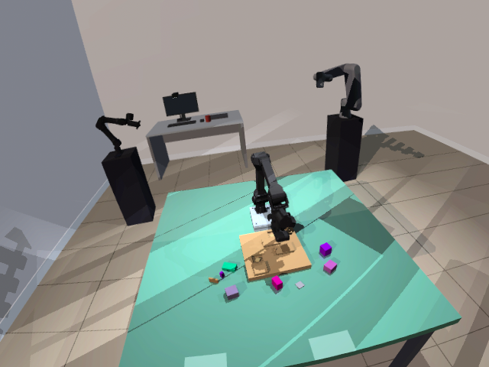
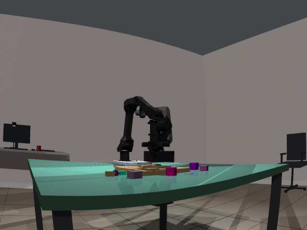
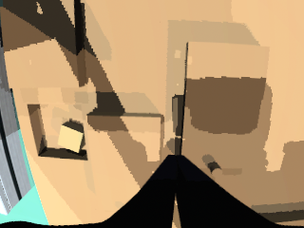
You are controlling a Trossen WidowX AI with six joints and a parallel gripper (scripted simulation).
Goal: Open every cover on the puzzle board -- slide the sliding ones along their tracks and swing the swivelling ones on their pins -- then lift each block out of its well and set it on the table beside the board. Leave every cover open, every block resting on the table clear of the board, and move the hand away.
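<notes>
Now: the tan puzzle board 10 mm ahead of my gripper tip, 30 mm to the right of it and 40 mm below it. From my gripper tip the other things lie so: grey tile 240 mm ahead, 20 mm to the left, 60 mm below; magenta block 210 mm ahead, 80 mm to the right, 40 mm below; green block 50 mm ahead, 260 mm to the right, 60 mm below.
</notes>
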